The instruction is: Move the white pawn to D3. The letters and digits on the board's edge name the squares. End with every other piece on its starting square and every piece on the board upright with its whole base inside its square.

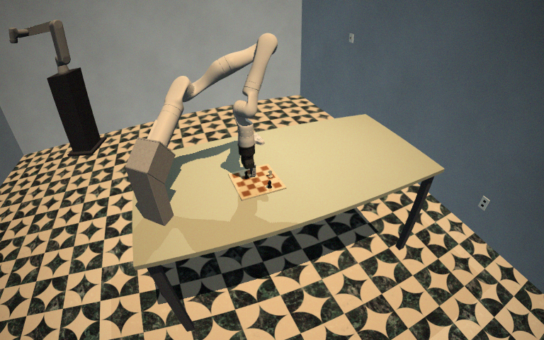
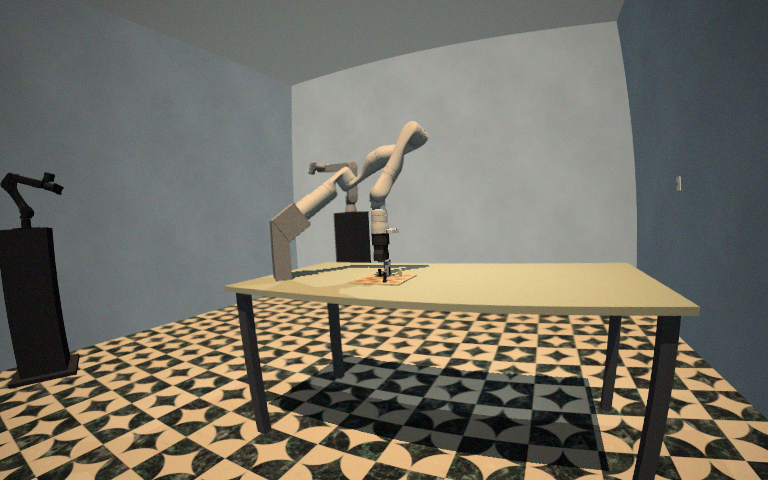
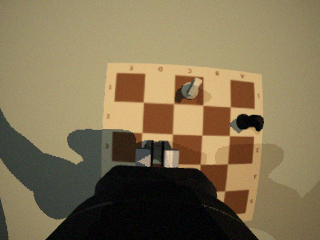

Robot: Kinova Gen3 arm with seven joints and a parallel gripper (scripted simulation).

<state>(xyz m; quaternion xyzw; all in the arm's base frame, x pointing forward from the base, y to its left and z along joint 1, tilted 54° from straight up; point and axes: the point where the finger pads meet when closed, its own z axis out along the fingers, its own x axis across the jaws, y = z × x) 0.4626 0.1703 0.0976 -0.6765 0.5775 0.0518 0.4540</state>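
Right now my hand is 10 mm above the white pawn. Also, from my hand: pale grey piece 80 mm ahead, 10 mm to the right, 10 mm below; then chessboard 40 mm to the right, 30 mm below, 10 mm ahead.
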